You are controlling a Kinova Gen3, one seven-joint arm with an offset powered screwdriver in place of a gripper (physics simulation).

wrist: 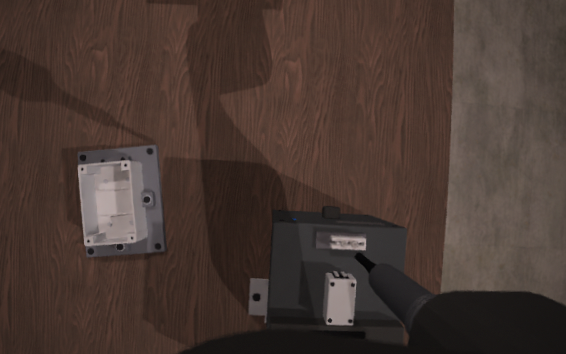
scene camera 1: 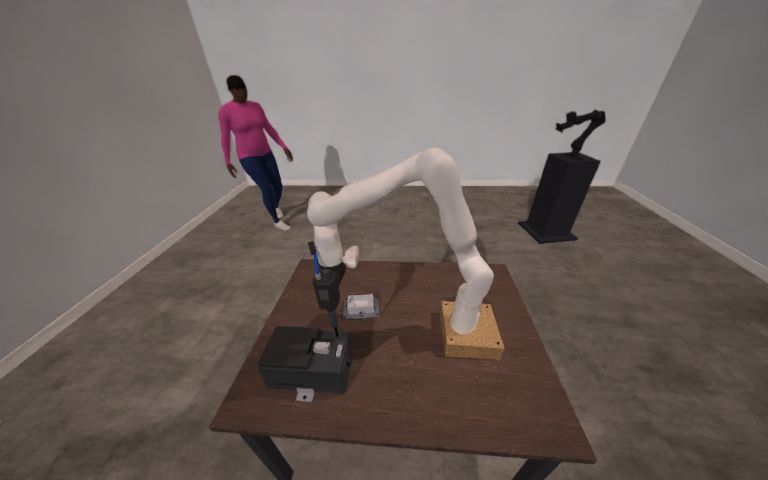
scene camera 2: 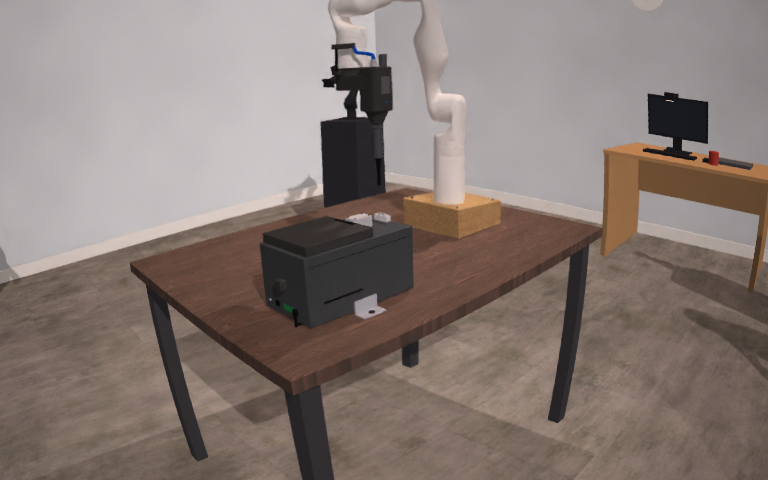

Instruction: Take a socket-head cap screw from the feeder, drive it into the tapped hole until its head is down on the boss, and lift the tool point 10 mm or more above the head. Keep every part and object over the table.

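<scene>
The dark box-shaped feeder [scene camera 1: 333, 376] [scene camera 2: 362, 271] [wrist: 295, 260] stands at the table's left. A small pale block with a row of recesses [scene camera 1: 339, 349] [scene camera 2: 382, 217] [wrist: 348, 242] and a larger pale block [scene camera 1: 321, 347] [scene camera 2: 359, 219] [wrist: 340, 300] are on its top. My screwdriver tip [scene camera 1: 336, 335] [scene camera 2: 379, 183] [wrist: 358, 256] is above the feeder, near the small pale block, with a gap visible in scene camera 2. I cannot tell whether a screw is on it. A white open housing [scene camera 1: 360, 306] [wrist: 115, 200] with corner holes sits on a grey plate [wrist: 156, 222]; which hole is the tapped one is unclear.
The arm's wooden base block [scene camera 1: 473, 346] [scene camera 2: 453, 221] is on the table [scene camera 1: 419, 407] [scene camera 2: 226, 283] at the right in scene camera 1. A metal bracket [scene camera 1: 305, 395] [scene camera 2: 369, 307] [wrist: 257, 297] sits at the feeder's side. A person [scene camera 1: 249, 130] stands behind the table.
</scene>
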